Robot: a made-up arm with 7 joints. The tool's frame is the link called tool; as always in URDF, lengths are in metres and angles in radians.
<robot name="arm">
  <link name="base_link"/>
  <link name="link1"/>
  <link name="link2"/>
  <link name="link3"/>
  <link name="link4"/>
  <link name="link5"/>
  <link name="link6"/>
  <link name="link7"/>
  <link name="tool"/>
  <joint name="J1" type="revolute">
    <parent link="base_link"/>
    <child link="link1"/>
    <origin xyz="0 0 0.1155" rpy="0 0 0"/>
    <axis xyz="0 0 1"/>
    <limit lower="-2.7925" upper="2.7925" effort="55" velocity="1.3"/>
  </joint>
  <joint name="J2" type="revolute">
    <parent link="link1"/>
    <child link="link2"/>
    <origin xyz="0 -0.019 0.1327" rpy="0 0 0"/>
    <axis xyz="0 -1 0"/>
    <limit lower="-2.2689" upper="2.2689" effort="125" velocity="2.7"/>
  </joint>
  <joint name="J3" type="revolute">
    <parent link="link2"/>
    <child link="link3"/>
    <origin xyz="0 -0.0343 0.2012" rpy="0 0 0"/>
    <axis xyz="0 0 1"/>
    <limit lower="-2.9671" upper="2.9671" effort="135" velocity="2.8"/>
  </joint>
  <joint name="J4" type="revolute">
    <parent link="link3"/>
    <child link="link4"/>
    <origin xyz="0.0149 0.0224 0.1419" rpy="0 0 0"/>
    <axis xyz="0 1 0"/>
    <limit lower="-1.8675" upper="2.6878" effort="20" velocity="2"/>
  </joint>
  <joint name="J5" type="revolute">
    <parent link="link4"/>
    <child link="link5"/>
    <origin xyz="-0.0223 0.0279 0.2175" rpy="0 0 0"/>
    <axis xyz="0 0 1"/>
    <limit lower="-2.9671" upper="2.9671" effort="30" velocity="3.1"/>
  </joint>
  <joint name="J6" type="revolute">
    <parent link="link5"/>
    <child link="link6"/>
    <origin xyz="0 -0.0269 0.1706" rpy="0 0 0"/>
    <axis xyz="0 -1 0"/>
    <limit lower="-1.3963" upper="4.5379" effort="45" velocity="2"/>
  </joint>
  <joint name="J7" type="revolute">
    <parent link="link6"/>
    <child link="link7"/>
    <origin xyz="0.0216 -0.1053 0.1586" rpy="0 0 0"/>
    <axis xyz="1 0 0"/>
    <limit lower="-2.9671" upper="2.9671" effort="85" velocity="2.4"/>
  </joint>
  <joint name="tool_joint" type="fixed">
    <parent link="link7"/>
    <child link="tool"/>
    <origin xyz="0 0 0" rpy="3.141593 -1.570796 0"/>
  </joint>
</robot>
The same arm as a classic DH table. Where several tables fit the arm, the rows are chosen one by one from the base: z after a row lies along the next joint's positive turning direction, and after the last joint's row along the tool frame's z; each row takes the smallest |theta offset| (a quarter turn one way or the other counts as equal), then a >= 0, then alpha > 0; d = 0 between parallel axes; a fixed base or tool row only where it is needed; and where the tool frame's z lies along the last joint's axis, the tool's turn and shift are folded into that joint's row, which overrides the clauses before.
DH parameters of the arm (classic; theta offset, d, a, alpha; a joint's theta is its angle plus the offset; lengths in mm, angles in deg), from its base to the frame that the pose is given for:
J1: 0.00 248.2 0.0 90.00
J2: 0.00 53.3 0.0 -90.00
J3: 0.00 343.1 14.9 -90.00
J4: 0.00 50.3 -22.3 90.00
J5: 0.00 388.1 0.0 90.00
J6: 90.00 132.2 158.6 90.00
J7: 0.00 21.6 0.0 0.00
Joint limits (deg, base to tool): -160.00..160.00 -130.00..130.00 -170.00..170.00 -107.00..154.00 -170.00..170.00 -80.00..260.00 -170.00..170.00

